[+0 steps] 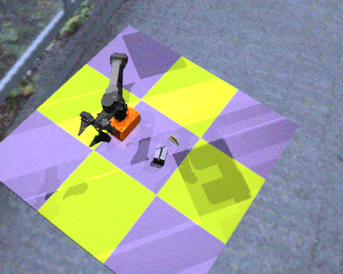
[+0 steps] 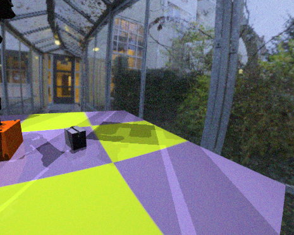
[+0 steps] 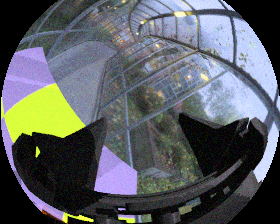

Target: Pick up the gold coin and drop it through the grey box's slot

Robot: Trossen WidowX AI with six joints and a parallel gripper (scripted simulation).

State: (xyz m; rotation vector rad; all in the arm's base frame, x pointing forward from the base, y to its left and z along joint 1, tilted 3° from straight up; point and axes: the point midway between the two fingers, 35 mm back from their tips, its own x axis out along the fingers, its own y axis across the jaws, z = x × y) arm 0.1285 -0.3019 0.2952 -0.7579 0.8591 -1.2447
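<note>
Now: the thin gold coin 18 cm ahead of my gripper tip, 46 cm to the left of it and 38 cm below it.
</note>
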